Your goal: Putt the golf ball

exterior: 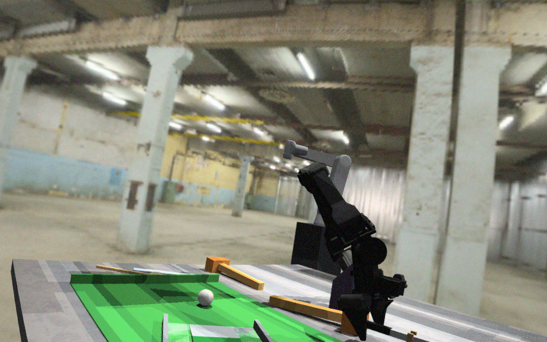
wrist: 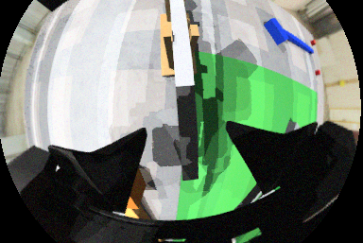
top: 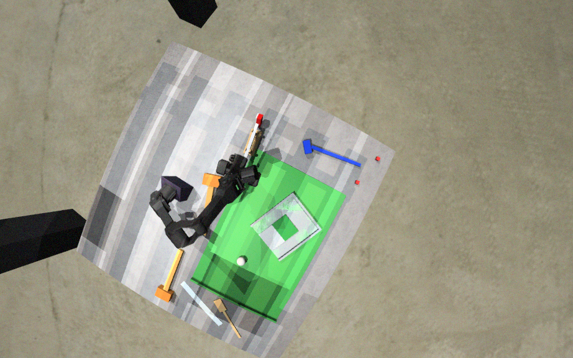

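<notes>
The red putter is 110 mm to the left of my gripper tip, 30 mm behind it and 20 mm above it. Round my gripper tip: white bar: 720 mm to the right, 150 mm ahead, 40 mm below; then blue putter: 310 mm ahead, 260 mm to the left, 30 mm below; then white golf ball: 380 mm to the right, 210 mm ahead, 20 mm below.
</notes>
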